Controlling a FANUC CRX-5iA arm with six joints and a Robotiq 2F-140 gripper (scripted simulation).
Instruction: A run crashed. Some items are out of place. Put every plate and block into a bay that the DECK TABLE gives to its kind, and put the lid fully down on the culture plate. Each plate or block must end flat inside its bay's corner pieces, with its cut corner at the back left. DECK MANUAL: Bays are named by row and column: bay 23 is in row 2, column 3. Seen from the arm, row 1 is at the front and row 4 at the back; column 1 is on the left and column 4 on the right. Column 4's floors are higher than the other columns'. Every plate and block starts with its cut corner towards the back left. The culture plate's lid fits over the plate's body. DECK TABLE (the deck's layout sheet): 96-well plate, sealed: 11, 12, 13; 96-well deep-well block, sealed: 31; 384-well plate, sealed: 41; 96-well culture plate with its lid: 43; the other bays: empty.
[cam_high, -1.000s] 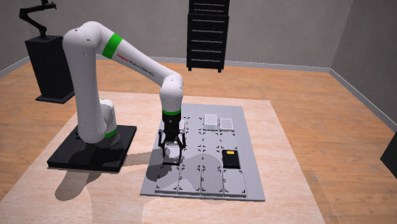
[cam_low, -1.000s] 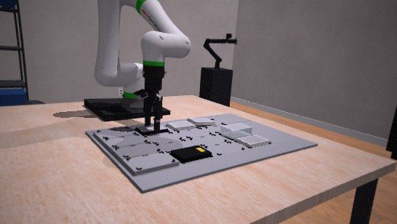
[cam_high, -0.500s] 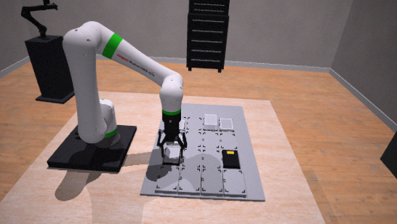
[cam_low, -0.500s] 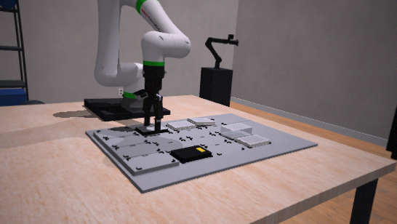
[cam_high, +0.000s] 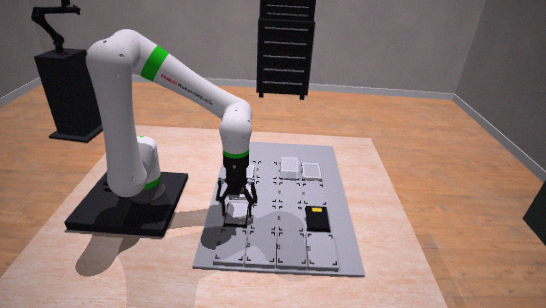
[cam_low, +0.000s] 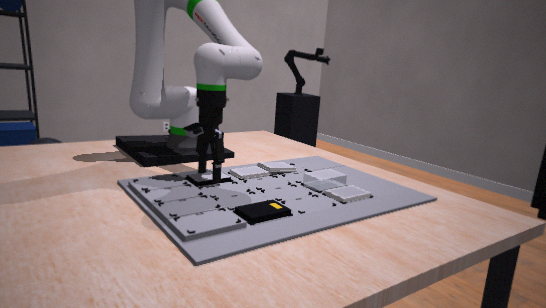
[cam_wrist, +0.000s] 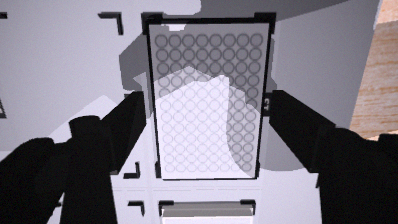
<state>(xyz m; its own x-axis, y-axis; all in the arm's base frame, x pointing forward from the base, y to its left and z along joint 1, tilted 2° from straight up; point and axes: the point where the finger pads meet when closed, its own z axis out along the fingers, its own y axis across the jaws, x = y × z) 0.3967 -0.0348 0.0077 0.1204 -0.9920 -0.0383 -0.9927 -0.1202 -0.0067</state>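
The sealed 96-well plate is 2 cm below my hand. Round my hand: pale 96-well plate: 2 cm behind, 16 cm to the left, 2 cm below; then bay label 33: 17 cm ahead, 2 cm to the left, 3 cm below; then white plate: 3 cm behind, 28 cm to the left, 1 cm below.
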